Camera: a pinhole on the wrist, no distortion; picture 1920 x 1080 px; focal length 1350.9 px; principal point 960.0 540.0 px. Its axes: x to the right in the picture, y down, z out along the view. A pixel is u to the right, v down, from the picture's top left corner.
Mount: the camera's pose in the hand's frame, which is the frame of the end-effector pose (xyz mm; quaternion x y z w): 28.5 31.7 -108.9 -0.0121 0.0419 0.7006 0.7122
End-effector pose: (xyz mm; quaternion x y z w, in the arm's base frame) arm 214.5 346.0 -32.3 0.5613 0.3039 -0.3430 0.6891
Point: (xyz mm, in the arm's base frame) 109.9 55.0 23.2
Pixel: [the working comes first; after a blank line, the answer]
In the camera's frame: -156.4 109.8 386.4

413 924
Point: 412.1 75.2 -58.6
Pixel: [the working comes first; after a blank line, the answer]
In the camera's frame: 50.9 -125.7 387.3

1137 101
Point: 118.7 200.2 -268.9
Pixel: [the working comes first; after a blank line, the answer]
In the camera's frame: -276.1 -121.4 189.7

outside the picture
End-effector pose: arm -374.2 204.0 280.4 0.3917 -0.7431 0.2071 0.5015
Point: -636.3 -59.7 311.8
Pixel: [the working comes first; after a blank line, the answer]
In the camera's frame: -13.3 -130.1 439.6

919 140
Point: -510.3 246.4 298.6
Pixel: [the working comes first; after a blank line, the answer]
In the camera's frame: 91.2 10.1 158.2

1738 626
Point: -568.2 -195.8 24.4
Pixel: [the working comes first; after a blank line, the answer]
In the camera's frame: -190.3 96.8 591.1

525 761
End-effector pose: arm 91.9 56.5 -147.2 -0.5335 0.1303 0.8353 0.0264
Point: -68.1 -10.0 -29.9
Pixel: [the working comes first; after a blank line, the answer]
In the camera's frame: 61.3 71.9 283.4

1252 883
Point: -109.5 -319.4 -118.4
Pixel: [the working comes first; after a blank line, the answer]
In the camera's frame: 357.3 -52.5 236.5

outside the picture
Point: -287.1 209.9 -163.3
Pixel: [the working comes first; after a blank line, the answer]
In the camera's frame: -147.4 -116.3 470.7

537 206
